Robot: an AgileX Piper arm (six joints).
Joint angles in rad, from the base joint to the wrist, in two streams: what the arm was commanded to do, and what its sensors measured. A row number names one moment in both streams.
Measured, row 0:
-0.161, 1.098, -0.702, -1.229, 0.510, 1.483
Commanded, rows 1 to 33:
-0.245, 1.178, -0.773, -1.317, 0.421, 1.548
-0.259, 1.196, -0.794, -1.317, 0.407, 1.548
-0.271, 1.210, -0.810, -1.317, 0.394, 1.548
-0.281, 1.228, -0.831, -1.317, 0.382, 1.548
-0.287, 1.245, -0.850, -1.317, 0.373, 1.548
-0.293, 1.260, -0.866, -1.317, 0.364, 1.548
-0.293, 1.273, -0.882, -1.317, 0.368, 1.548
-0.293, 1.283, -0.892, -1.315, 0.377, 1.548
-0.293, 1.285, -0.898, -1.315, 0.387, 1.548
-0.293, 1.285, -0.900, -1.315, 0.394, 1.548
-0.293, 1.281, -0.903, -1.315, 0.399, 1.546
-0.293, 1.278, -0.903, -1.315, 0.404, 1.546
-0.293, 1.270, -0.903, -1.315, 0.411, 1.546
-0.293, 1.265, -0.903, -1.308, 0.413, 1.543
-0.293, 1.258, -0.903, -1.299, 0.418, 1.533
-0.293, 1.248, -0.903, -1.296, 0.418, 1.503
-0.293, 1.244, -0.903, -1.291, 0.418, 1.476
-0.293, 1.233, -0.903, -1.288, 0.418, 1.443
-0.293, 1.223, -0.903, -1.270, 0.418, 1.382
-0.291, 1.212, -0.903, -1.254, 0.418, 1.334
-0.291, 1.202, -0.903, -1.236, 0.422, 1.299
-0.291, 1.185, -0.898, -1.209, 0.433, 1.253
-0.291, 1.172, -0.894, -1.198, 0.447, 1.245
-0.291, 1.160, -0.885, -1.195, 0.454, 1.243
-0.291, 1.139, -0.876, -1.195, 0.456, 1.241
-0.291, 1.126, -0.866, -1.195, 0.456, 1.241
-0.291, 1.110, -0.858, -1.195, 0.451, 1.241
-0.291, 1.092, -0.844, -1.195, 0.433, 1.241
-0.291, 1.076, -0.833, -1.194, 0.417, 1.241
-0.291, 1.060, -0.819, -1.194, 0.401, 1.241
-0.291, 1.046, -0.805, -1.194, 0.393, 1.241
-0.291, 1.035, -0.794, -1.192, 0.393, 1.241
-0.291, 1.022, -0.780, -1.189, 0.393, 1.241
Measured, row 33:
-0.288, 1.073, -0.826, -1.183, 0.400, 1.250
